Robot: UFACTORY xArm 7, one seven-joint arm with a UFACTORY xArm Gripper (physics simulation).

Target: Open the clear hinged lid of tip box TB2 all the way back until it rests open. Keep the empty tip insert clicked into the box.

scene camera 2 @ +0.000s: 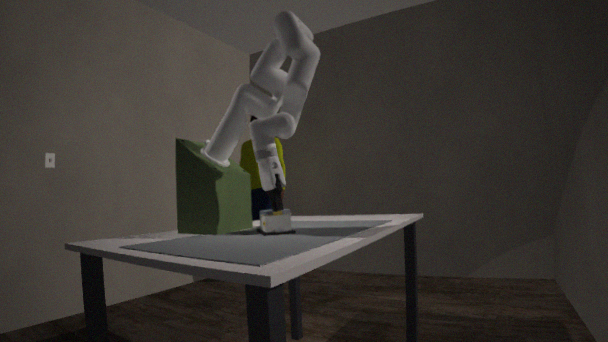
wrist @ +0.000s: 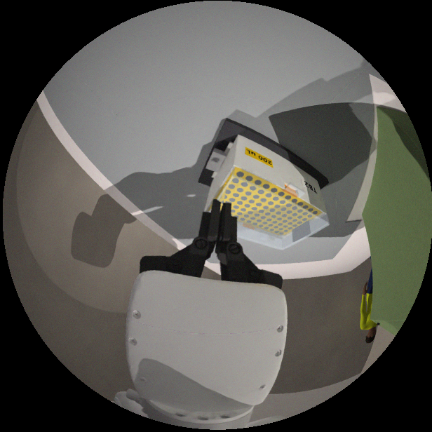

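Where they show: gripper, fingertip midpoint: [scene camera 2: 278,210]; arm's base, origin of the base link: [scene camera 2: 214,158].
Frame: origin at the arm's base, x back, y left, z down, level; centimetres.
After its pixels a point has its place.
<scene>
Tip box TB2 [scene camera 2: 274,223] {y -4.8, x -30.3, z 24.4 cm} [wrist: 275,172] stands upright, white, with a yellow "200 uL" label. The yellow perforated tip insert [wrist: 270,205] sits in its top, its holes empty. The clear lid [wrist: 263,238] shows as a transparent rim past the insert's far side; its exact angle is hard to tell. My gripper [scene camera 2: 278,210] {y -3.0, x -30.9, z 20.4 cm} [wrist: 219,210] is shut with nothing between its black fingers. The fingertips are at the box's top, by one end of the insert in the wrist view, and cover part of that corner. Whether they touch the lid cannot be told.
The box stands on a black base [scene camera 2: 278,233] {y -5.5, x -32.2, z 27.5 cm} [wrist: 234,131] on the grey mat [scene camera 2: 215,250] {y -36.1, x -34.4, z 27.9 cm} [wrist: 150,90]. A green pedestal [scene camera 2: 232,200] {y 0.5, x -8.2, z 16.5 cm} [wrist: 400,200] carries the arm, near the box. A person in yellow [scene camera 2: 250,165] [wrist: 367,310] stands behind the table [scene camera 2: 300,266] {y -41.5, x -60.7, z 28.5 cm}.
</scene>
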